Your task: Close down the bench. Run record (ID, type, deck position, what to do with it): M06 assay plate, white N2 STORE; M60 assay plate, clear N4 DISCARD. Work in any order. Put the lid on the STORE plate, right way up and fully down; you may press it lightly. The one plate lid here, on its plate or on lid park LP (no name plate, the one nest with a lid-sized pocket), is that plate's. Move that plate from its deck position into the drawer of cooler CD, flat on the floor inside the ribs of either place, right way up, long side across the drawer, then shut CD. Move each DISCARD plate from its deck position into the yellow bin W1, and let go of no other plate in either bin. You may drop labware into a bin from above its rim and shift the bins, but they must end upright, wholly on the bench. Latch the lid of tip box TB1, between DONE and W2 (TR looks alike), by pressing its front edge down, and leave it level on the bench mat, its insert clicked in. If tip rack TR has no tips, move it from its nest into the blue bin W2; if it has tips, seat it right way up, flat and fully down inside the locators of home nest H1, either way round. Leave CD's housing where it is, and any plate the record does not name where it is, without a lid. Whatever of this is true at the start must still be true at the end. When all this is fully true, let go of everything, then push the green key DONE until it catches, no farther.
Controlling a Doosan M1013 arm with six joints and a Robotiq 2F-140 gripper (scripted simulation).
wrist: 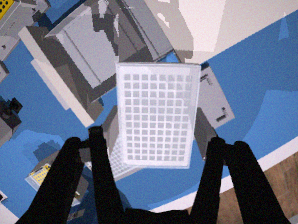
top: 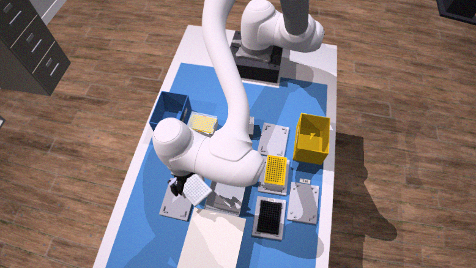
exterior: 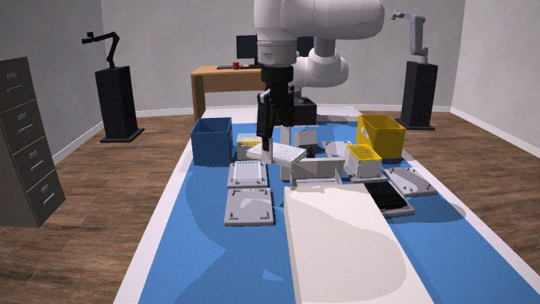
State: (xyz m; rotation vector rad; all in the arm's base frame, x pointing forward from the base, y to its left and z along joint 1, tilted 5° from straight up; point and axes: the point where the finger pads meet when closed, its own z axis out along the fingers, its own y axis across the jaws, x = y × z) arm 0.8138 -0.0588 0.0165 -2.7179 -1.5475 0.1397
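My gripper is now 12 cm to the right of the cooler CD's drawer and 14 cm above it. Also, from my hand: white plate M06: 2 cm below; then nest N2: 3 cm ahead, 7 cm to the right, 16 cm below; then clear plate lid: 1 cm below.
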